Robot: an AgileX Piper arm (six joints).
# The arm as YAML. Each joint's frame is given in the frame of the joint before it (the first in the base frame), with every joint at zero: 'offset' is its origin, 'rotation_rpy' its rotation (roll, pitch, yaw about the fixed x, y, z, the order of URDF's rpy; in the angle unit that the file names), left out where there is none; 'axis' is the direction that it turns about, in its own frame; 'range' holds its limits. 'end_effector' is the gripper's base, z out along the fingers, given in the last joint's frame.
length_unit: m
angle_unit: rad
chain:
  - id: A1
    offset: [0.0, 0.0, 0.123]
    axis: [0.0, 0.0, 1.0]
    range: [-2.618, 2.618]
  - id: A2
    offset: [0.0, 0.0, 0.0]
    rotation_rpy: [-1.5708, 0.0, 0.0]
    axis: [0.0, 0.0, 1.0]
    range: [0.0, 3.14]
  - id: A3
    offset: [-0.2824, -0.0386, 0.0]
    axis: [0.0, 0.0, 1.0]
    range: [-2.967, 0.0]
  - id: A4
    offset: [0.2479, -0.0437, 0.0]
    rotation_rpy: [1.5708, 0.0, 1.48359]
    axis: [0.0, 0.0, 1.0]
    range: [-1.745, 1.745]
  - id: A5
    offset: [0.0, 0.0, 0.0]
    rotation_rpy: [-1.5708, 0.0, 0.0]
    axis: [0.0, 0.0, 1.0]
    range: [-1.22, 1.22]
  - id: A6
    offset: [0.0, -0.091, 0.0]
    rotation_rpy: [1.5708, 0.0, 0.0]
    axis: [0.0, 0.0, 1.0]
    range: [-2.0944, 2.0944]
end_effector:
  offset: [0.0, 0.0, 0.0]
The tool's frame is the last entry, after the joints.
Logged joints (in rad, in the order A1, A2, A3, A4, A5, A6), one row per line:
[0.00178 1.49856 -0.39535 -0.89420 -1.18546 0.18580]
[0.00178 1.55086 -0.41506 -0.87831 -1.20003 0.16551]
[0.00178 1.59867 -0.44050 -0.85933 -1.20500 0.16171]
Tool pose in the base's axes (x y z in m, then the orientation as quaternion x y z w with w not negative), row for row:
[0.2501 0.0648 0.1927 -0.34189 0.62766 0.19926 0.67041]
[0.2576 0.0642 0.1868 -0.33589 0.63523 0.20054 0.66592]
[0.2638 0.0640 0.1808 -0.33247 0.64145 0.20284 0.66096]
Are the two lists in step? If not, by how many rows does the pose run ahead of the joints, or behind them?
The pose runs 2 rows ahead of the joints: the pose in row i belongs to the joints in row i + 2.
